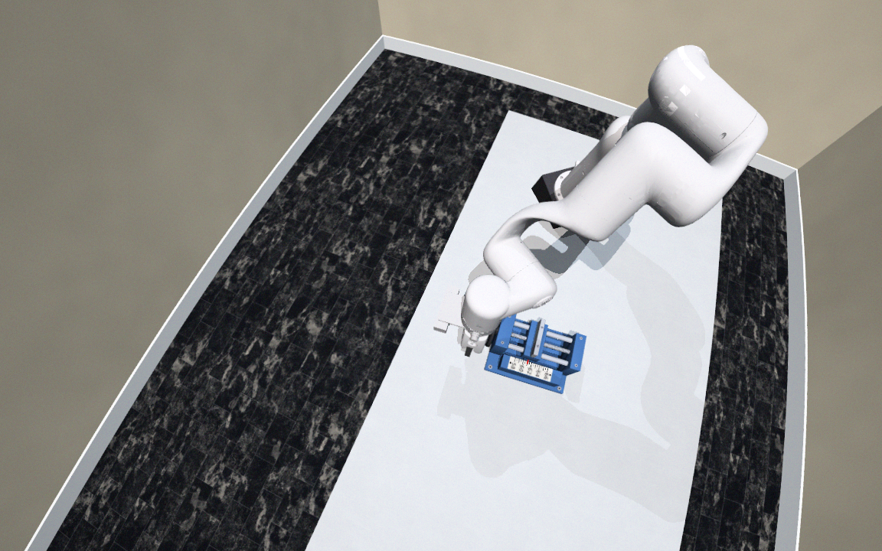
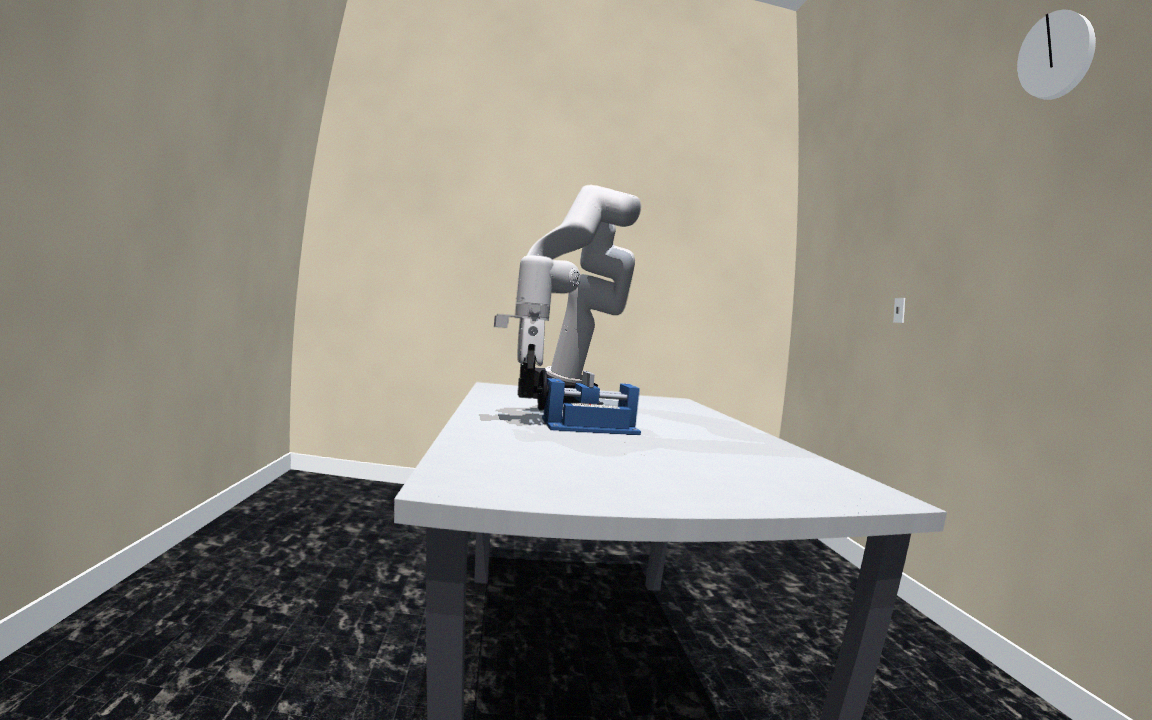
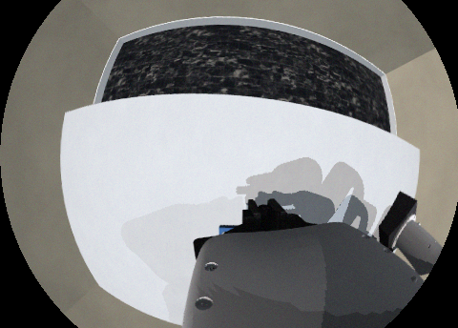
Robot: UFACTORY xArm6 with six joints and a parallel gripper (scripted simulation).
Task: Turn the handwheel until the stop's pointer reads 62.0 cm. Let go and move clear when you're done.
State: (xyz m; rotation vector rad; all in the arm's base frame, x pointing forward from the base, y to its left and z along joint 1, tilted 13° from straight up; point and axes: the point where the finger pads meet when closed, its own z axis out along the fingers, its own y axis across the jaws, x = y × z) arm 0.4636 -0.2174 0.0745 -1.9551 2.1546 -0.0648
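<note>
Now: hand 20 mm to the right of the handwheel and 10 mm past it. From my hand the other things lie so: stop (140 mm to the left, 10 mm behind, 10 mm above).
</note>
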